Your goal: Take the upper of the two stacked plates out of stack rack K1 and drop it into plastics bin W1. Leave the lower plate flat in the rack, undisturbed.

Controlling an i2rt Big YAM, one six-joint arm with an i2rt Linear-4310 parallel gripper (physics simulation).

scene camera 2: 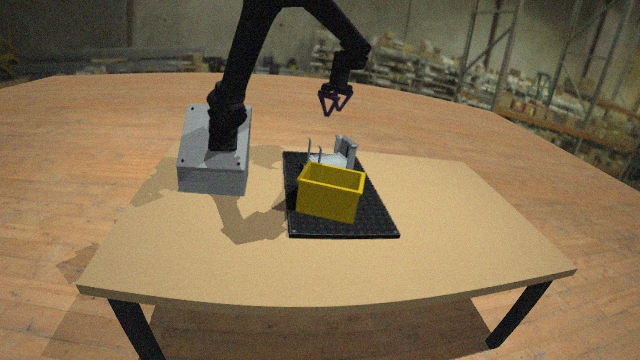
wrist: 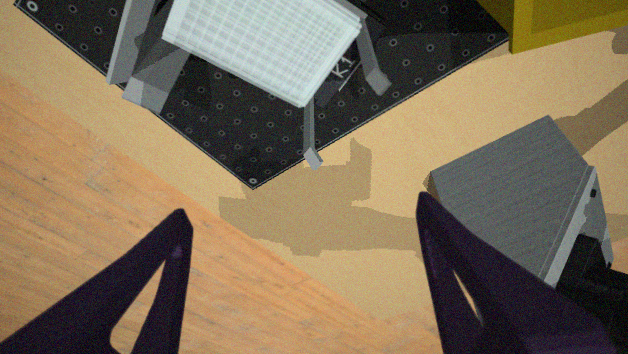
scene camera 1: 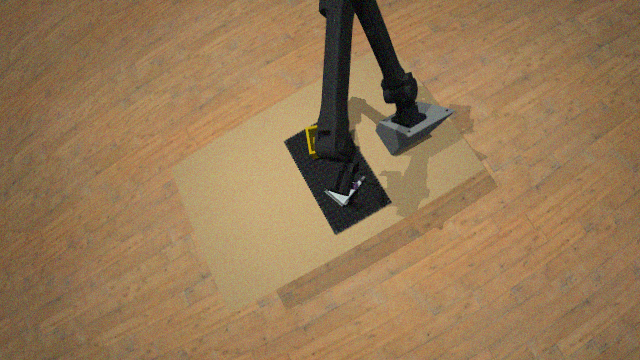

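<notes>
The upper plate, pale with a fine grid of wells, lies flat in stack rack K1, between its grey uprights. The lower plate is almost wholly hidden beneath it; thin stacked edges show in the wrist view. Plastics bin W1 is a yellow open box beside the rack. My gripper is open and empty, high above the rack in scene camera 2. In scene camera 1 the arm covers much of the rack, the bin and the gripper.
Rack and bin stand on a black perforated board on the tan table. The arm's grey base block stands beside the board. Thin rack posts rise on the plates' bin side.
</notes>
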